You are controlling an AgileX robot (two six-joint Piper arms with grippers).
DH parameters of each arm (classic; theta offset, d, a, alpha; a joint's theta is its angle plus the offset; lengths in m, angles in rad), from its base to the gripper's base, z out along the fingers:
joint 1: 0 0.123 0 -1.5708
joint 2: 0.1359 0 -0.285 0
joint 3: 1.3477 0 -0.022 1.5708
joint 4: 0 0.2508 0 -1.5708
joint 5: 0 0 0.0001 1.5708
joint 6: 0 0.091 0 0
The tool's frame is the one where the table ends.
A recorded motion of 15 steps. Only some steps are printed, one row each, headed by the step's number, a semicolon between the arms.
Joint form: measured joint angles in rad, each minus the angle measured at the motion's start. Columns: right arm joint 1, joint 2, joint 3, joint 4, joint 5, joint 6; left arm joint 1, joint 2, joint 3, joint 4, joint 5, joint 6.
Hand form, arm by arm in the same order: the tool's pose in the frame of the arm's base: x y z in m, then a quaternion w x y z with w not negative. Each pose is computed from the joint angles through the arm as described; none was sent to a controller.
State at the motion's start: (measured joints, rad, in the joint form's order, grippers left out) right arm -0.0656 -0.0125 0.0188 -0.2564 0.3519 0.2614; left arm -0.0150 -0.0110 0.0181 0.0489 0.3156 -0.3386
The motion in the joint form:
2: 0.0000 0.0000 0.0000 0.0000 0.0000 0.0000; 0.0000 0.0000 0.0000 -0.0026 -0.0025 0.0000
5: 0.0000 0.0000 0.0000 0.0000 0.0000 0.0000; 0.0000 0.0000 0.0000 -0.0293 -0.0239 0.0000
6: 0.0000 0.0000 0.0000 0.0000 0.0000 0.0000; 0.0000 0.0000 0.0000 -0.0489 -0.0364 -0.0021
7: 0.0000 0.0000 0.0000 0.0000 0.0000 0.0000; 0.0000 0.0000 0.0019 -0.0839 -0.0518 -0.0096
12: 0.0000 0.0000 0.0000 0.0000 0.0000 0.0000; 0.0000 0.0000 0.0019 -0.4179 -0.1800 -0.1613
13: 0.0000 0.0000 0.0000 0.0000 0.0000 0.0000; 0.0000 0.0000 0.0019 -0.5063 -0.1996 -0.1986
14: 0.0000 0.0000 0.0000 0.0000 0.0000 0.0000; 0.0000 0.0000 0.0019 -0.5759 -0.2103 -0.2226
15: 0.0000 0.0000 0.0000 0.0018 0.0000 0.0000; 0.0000 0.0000 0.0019 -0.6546 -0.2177 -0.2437
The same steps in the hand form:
2: 0.0523 -0.0114 0.1768 0.60779 0.06056 0.79029 -0.04853; 0.0540 0.0005 0.1794 0.61368 -0.11366 0.77612 -0.09009
5: 0.0523 -0.0114 0.1768 0.60779 0.06056 0.79029 -0.04853; 0.0544 -0.0003 0.1813 0.62007 -0.11984 0.76852 -0.10257
6: 0.0523 -0.0114 0.1768 0.60779 0.06056 0.79029 -0.04853; 0.0546 -0.0008 0.1824 0.62334 -0.12547 0.76364 -0.11205
7: 0.0523 -0.0114 0.1768 0.60779 0.06056 0.79029 -0.04853; 0.0549 -0.0017 0.1832 0.62536 -0.13755 0.75715 -0.12937
12: 0.0523 -0.0114 0.1768 0.60779 0.06056 0.79029 -0.04853; 0.0562 -0.0053 0.1955 0.61626 -0.28338 0.66622 -0.30995
13: 0.0523 -0.0114 0.1768 0.60779 0.06056 0.79029 -0.04853; 0.0563 -0.0055 0.1976 0.60224 -0.32024 0.64063 -0.35263
14: 0.0523 -0.0114 0.1768 0.60779 0.06056 0.79029 -0.04853; 0.0563 -0.0057 0.1988 0.58873 -0.34697 0.62133 -0.38335
15: 0.0523 -0.0114 0.1768 0.60779 0.06105 0.79031 -0.04778; 0.0563 -0.0060 0.1997 0.57140 -0.37461 0.60071 -0.41512

